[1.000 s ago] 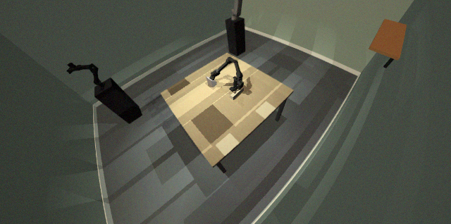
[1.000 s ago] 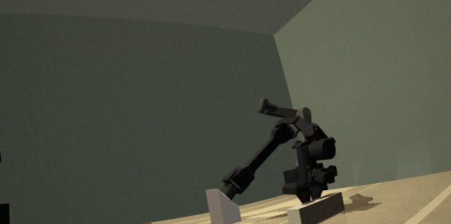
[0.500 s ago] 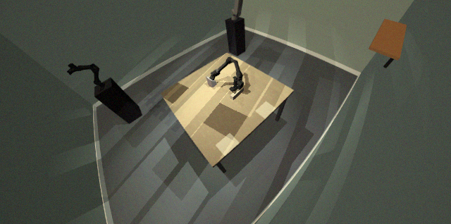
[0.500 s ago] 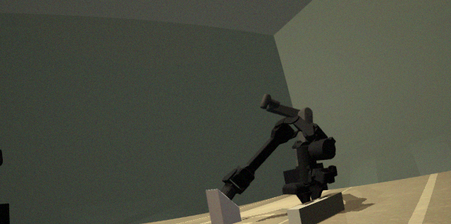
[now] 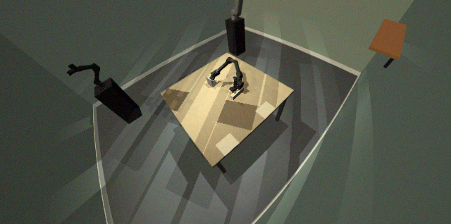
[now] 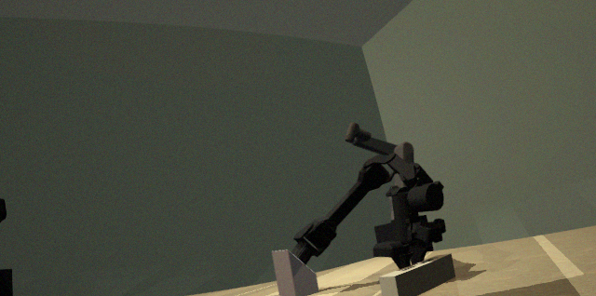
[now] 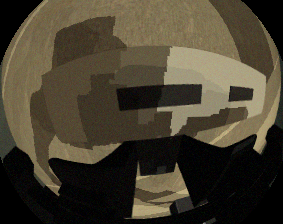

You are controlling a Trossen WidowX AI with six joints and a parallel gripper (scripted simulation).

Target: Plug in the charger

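Right now my gripper tip is 20 mm short of the charger and 10 mm below it.
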